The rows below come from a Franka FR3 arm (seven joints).
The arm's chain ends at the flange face. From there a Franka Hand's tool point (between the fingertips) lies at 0.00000 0.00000 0.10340 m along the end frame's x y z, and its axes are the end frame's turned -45 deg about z.
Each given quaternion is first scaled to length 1.
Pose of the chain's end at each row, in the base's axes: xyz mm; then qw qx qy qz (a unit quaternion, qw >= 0):
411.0 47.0 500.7 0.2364 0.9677 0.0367 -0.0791
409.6 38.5 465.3 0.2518 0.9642 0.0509 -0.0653
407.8 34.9 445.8 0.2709 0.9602 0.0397 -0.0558
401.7 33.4 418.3 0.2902 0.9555 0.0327 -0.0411
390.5 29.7 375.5 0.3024 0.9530 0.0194 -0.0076
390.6 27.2 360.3 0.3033 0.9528 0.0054 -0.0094
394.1 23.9 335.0 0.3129 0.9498 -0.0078 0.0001
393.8 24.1 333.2 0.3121 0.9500 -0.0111 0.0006
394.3 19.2 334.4 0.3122 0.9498 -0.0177 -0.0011
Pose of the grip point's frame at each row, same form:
397.0 -0.9 410.2 0.1881 0.8800 0.4042 -0.1636
399.2 -12.4 375.9 0.2076 0.8714 0.4160 -0.1567
398.9 -19.3 358.2 0.2289 0.8719 0.4041 -0.1552
395.5 -24.2 332.7 0.2524 0.8703 0.3959 -0.1490
390.2 -29.9 291.0 0.2765 0.8730 0.3826 -0.1227
389.1 -32.6 275.9 0.2766 0.8782 0.3696 -0.1248
393.6 -37.6 251.8 0.2891 0.8804 0.3563 -0.1196
393.2 -37.2 249.9 0.2886 0.8819 0.3533 -0.1189
392.9 -42.1 251.2 0.2880 0.8843 0.3471 -0.1205

